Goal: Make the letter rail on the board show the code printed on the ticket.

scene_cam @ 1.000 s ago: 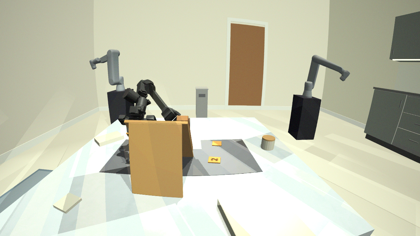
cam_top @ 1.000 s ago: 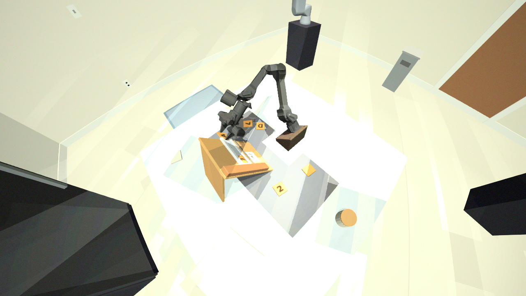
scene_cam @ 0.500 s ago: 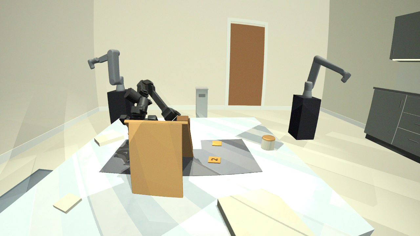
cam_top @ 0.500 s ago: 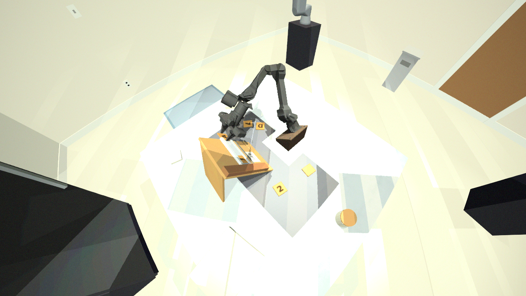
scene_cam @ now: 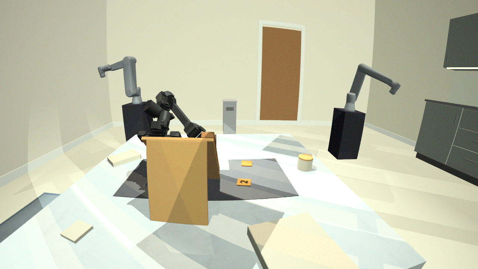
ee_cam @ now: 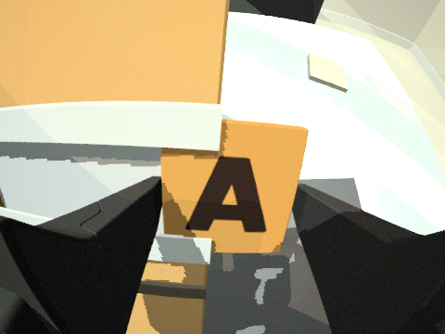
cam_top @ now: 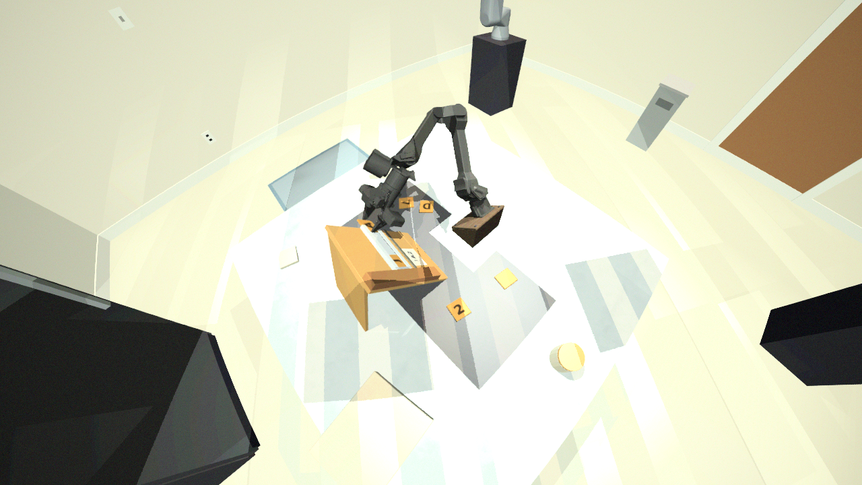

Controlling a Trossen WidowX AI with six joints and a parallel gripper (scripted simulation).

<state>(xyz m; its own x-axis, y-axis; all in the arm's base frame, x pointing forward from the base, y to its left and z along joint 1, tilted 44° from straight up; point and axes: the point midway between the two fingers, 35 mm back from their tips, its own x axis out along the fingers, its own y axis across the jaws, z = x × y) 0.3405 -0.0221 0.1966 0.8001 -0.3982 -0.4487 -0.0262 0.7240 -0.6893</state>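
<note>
Right now the white ticket is 14 cm to the left of my gripper tip, 8 cm below it and 7 cm behind it. The rest, counted from my gripper tip: grey mat: 17 cm to the left, 17 cm behind, 16 cm below; then pale pad: 31 cm ahead, 20 cm to the right, 15 cm below; then round tan-lidded canister: 68 cm to the left, 24 cm behind, 12 cm below.
</note>
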